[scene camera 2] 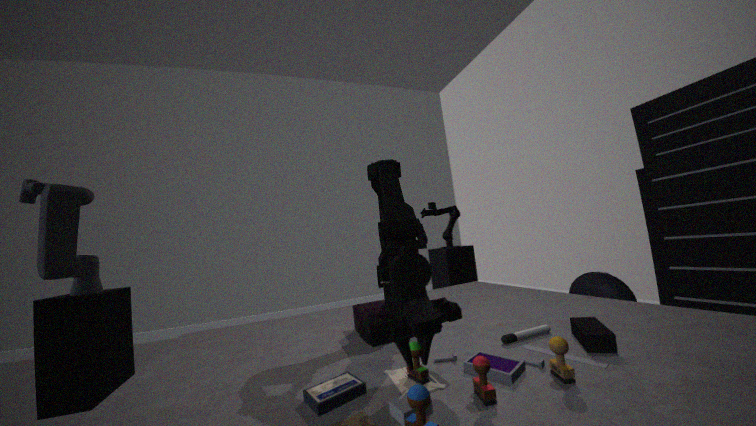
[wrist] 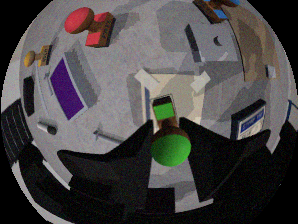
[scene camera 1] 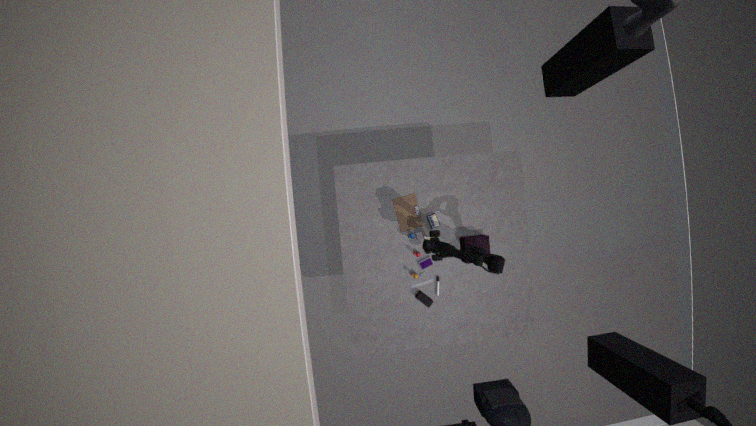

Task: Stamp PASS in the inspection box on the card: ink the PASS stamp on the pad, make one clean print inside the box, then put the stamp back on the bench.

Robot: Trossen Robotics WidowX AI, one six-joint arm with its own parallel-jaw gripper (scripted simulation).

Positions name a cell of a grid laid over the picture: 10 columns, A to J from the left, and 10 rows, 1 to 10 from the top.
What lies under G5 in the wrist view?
A white card.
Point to a yellow-knobbed stamp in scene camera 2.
H9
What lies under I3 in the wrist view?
A brown board.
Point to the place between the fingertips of my gripper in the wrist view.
F6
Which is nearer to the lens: the green-knobbed stamp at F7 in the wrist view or the red-knobbed stamp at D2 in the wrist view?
The green-knobbed stamp.
